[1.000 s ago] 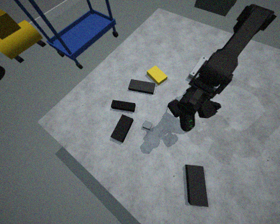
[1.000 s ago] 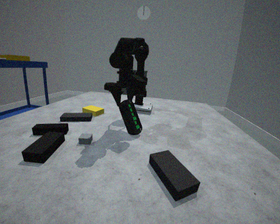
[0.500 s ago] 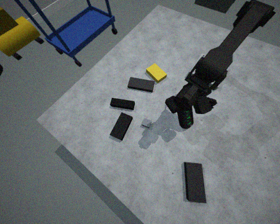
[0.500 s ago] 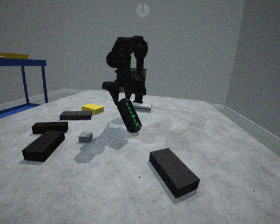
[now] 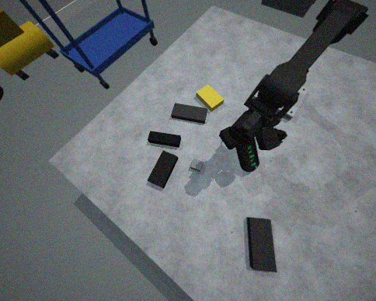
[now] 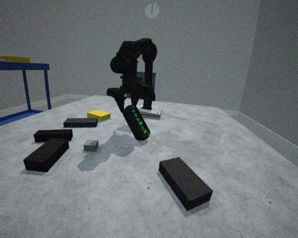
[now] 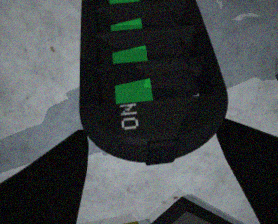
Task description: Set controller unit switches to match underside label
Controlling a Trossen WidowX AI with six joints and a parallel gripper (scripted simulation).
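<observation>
My gripper tip is now 160 mm short of the grey cube, 100 mm above it and 80 mm to the left of it. From my gripper tip the other things lie so: yellow block 230 mm to the right, 140 mm behind, 100 mm below; then dark block 240 mm to the left, 230 mm ahead, 100 mm below.
</observation>
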